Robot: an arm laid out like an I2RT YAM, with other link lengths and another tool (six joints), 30 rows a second.
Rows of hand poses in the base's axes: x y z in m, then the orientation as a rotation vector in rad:
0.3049 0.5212 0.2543 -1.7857 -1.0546 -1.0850
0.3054 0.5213 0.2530 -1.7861 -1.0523 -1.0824
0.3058 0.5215 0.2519 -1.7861 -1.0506 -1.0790
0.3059 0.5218 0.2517 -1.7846 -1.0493 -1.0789
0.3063 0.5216 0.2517 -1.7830 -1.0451 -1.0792
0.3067 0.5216 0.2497 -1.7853 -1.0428 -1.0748
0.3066 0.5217 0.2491 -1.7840 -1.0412 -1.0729
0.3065 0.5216 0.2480 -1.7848 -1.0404 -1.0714
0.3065 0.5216 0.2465 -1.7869 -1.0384 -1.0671
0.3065 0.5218 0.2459 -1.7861 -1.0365 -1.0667
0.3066 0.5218 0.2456 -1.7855 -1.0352 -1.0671
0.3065 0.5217 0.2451 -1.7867 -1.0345 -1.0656
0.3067 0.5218 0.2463 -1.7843 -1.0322 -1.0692
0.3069 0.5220 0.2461 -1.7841 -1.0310 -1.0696
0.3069 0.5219 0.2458 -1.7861 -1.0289 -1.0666
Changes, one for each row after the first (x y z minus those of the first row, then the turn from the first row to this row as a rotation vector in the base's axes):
0.0005 0.0001 -0.0013 0.0008 0.0029 0.0000
0.0009 0.0003 -0.0024 0.0015 0.0060 0.0009
0.0010 0.0006 -0.0026 0.0033 0.0065 0.0012
0.0014 0.0004 -0.0026 0.0069 0.0080 0.0003
0.0018 0.0004 -0.0046 0.0062 0.0124 0.0000
0.0017 0.0005 -0.0052 0.0079 0.0143 0.0010
0.0016 0.0004 -0.0063 0.0077 0.0158 0.0009
0.0016 0.0004 -0.0078 0.0069 0.0199 0.0008
0.0016 0.0006 -0.0084 0.0086 0.0209 0.0007
0.0017 0.0006 -0.0087 0.0098 0.0212 0.0003
0.0016 0.0005 -0.0092 0.0092 0.0226 0.0000
0.0018 0.0006 -0.0080 0.0125 0.0209 -0.0012
0.0020 0.0008 -0.0082 0.0134 0.0212 -0.0018
0.0020 0.0007 -0.0085 0.0129 0.0244 -0.0024

